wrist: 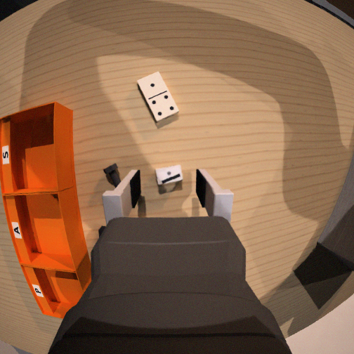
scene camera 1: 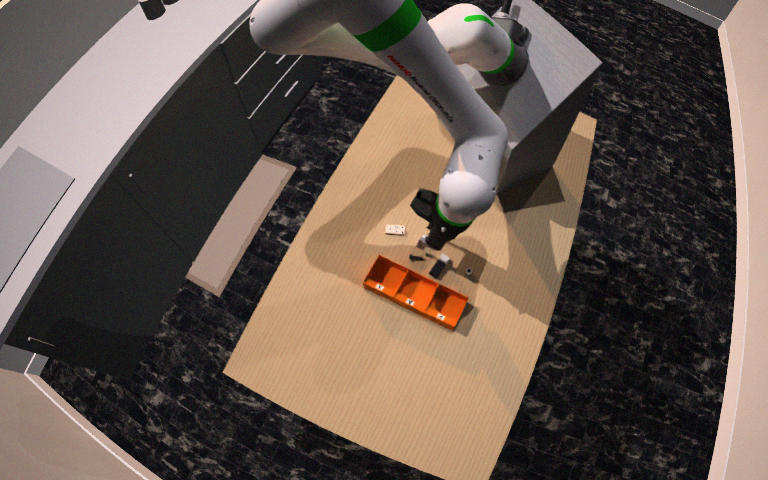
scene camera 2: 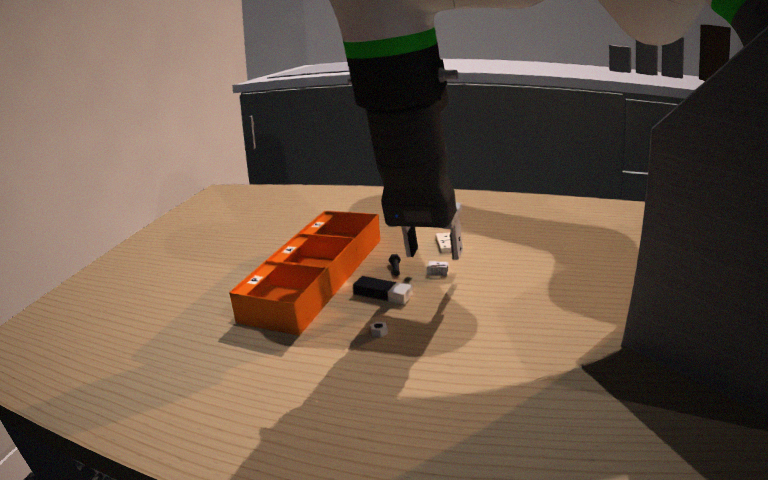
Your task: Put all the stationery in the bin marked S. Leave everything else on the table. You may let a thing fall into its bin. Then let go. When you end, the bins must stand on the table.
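Places are measured from the arm's base along level axes (x ahead, y left, z up), in millimetres.
Pixels of known places: gripper, fingertip midpoint: (scene camera 1: 425, 238) (scene camera 2: 435, 253); arm's base, link origin: (scene camera 1: 502, 60).
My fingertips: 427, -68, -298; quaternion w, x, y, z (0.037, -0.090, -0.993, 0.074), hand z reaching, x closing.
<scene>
Ahead of a thing's pixels: the offset from my fingertips to its top centre, as dx, dy, dz. "pt": to the spot under its first point.
A small silver sharpener @[-3, -4, -16] (scene camera 1: 421, 243) (scene camera 2: 437, 268) (wrist: 169, 174) lies on the table. My gripper (scene camera 2: 433, 256) (wrist: 167, 180) is open and empty, its fingertips a little above the table; in the wrist view the sharpener shows between the fingers, slightly towards their tips. A black-and-white eraser @[+54, +57, -14] (scene camera 1: 438, 267) (scene camera 2: 380, 289) lies beside the orange bins; in the wrist view my gripper's body hides most of it. The bin marked S @[pt +163, -91, +8] (scene camera 1: 370, 281) (scene camera 2: 368, 233) (wrist: 63, 145) is the end compartment nearest the domino, upright and empty where its inside shows.
A white domino @[-7, -86, -20] (scene camera 1: 394, 229) (scene camera 2: 444, 242) (wrist: 158, 97) lies beyond the sharpener. A black bolt @[+51, -7, -14] (scene camera 1: 416, 258) (scene camera 2: 394, 264) (wrist: 113, 173) lies between sharpener and bins. A hex nut @[+42, +136, -18] (scene camera 1: 468, 271) (scene camera 2: 378, 329) lies past the eraser. Bins A (wrist: 67, 220) and P (wrist: 83, 280) adjoin S.
</scene>
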